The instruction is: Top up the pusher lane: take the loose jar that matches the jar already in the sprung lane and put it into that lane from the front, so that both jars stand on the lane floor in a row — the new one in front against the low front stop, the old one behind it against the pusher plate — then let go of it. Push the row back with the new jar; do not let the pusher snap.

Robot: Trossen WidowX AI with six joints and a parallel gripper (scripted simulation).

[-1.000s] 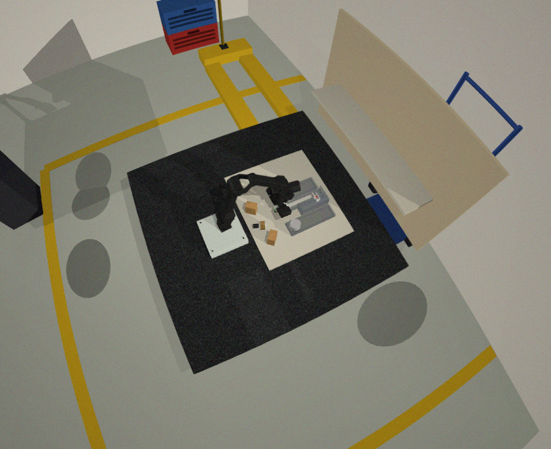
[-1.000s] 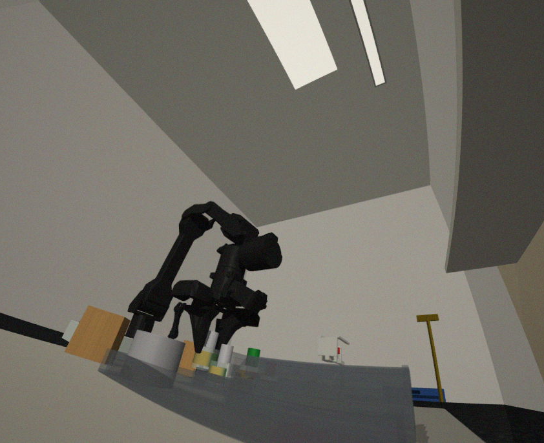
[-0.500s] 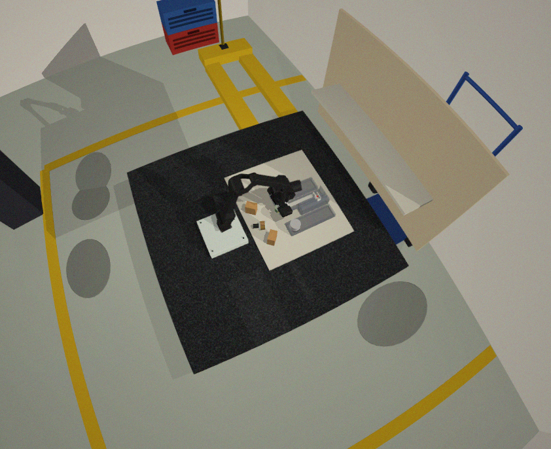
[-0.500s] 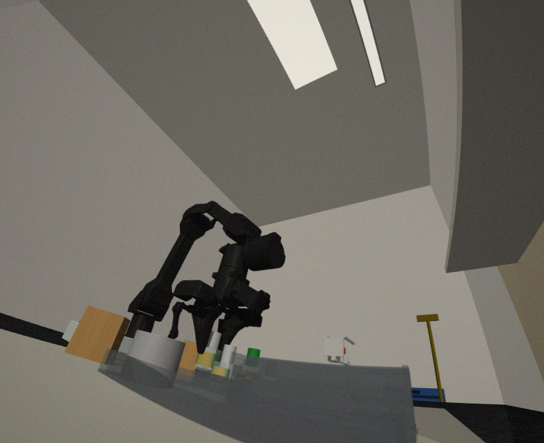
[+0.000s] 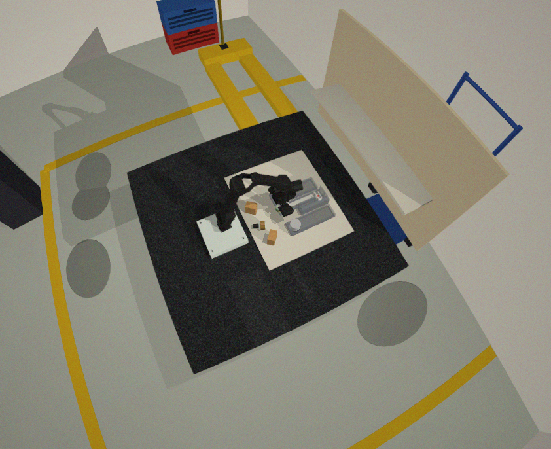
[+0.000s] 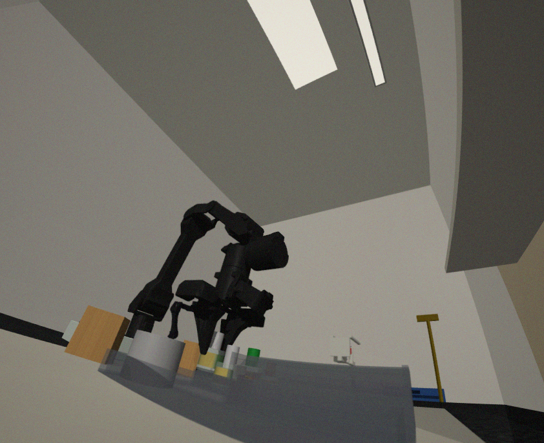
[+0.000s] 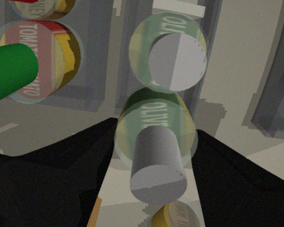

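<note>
My gripper tip is now 13 cm to the left of the wide grey cylinder, 3 cm short of it and 2 cm above it. Round my gripper tip: clear lane rack: 17 cm ahead, 3 cm to the right, 3 cm below; then pale pusher plate: 15 cm ahead, 4 cm to the right.
</note>
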